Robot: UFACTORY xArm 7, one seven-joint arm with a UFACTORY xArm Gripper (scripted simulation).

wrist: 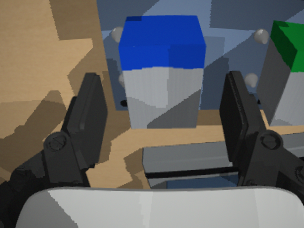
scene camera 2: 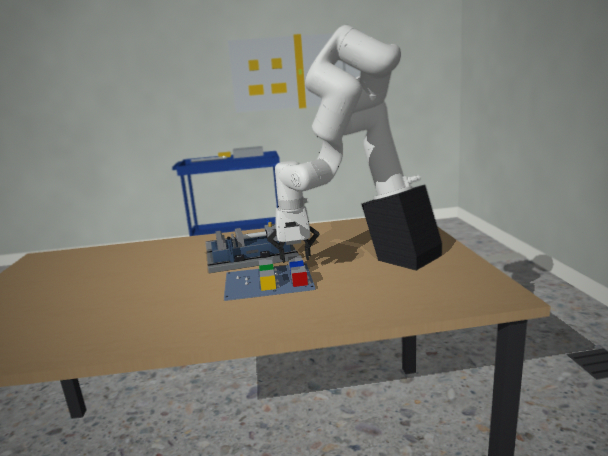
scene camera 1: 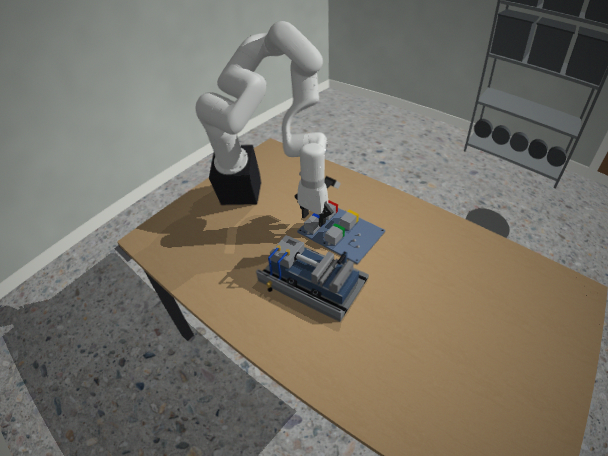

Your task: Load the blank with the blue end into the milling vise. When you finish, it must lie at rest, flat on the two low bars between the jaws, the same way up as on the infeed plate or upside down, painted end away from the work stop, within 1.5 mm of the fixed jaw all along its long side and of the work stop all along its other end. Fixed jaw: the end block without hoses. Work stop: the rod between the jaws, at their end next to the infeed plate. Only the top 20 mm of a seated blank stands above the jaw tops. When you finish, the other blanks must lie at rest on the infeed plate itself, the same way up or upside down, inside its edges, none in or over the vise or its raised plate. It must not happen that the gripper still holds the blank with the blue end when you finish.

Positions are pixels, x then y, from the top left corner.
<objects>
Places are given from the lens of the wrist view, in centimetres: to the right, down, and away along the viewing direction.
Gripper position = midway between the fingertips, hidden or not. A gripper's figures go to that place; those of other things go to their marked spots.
gripper (wrist: 163, 91): 1, -1, 14
blue-ended blank (wrist: 162, 57): 0, -3, 12
</objects>
